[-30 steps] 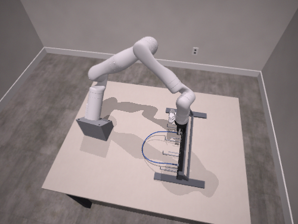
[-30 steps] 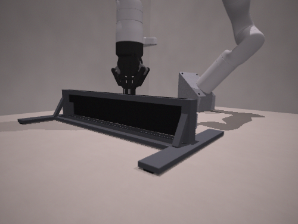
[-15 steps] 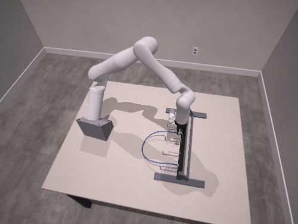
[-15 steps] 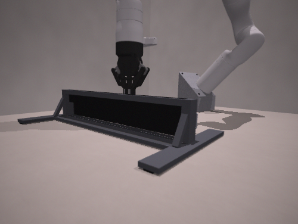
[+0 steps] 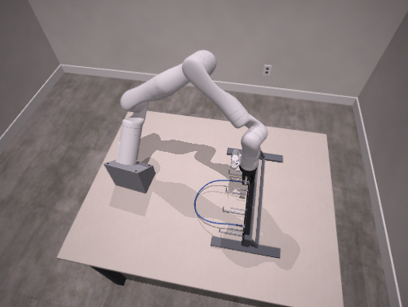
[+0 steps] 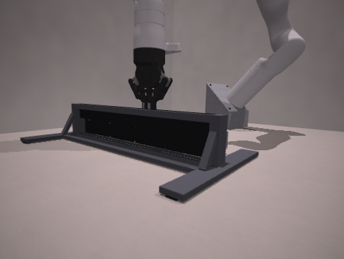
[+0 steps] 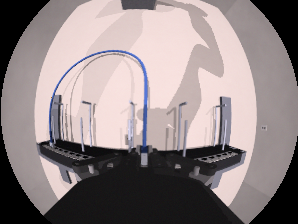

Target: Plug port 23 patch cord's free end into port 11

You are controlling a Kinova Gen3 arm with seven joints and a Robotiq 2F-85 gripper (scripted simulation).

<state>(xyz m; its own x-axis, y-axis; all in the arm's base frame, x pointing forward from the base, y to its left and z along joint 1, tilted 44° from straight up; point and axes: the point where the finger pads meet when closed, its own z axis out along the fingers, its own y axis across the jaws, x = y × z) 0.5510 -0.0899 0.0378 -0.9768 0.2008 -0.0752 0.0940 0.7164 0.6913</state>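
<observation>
Right now the plug is 1 cm below my hand and 1 cm ahead of it.
</observation>
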